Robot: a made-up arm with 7 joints. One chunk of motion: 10 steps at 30 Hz.
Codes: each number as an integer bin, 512 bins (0 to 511) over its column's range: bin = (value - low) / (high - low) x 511, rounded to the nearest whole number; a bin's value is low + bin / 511 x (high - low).
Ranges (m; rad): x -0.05..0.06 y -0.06..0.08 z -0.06..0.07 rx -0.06..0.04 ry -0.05..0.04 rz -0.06..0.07
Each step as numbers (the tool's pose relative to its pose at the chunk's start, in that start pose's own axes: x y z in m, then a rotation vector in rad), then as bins.
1 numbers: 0.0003 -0.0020 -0.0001 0.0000 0.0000 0.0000
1 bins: 234 212 235 307 284 236
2 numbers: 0.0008 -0.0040 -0.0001 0.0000 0.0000 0.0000
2 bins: 236 204 235 307 284 236
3 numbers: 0.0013 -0.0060 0.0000 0.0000 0.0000 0.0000
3 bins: 238 197 236 307 284 236
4 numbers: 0.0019 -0.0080 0.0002 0.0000 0.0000 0.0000
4 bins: 241 190 237 307 284 236
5 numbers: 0.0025 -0.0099 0.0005 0.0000 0.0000 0.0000
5 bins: 244 183 238 307 284 236
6 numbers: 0.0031 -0.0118 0.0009 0.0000 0.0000 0.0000
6 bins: 247 176 239 307 284 236
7 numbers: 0.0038 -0.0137 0.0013 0.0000 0.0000 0.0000
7 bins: 250 169 241 307 284 236
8 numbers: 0.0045 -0.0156 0.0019 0.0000 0.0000 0.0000
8 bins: 253 162 243 307 284 236
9 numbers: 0.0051 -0.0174 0.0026 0.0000 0.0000 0.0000
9 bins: 256 155 246 307 284 236
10 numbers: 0.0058 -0.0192 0.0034 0.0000 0.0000 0.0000
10 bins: 259 149 249 307 284 236
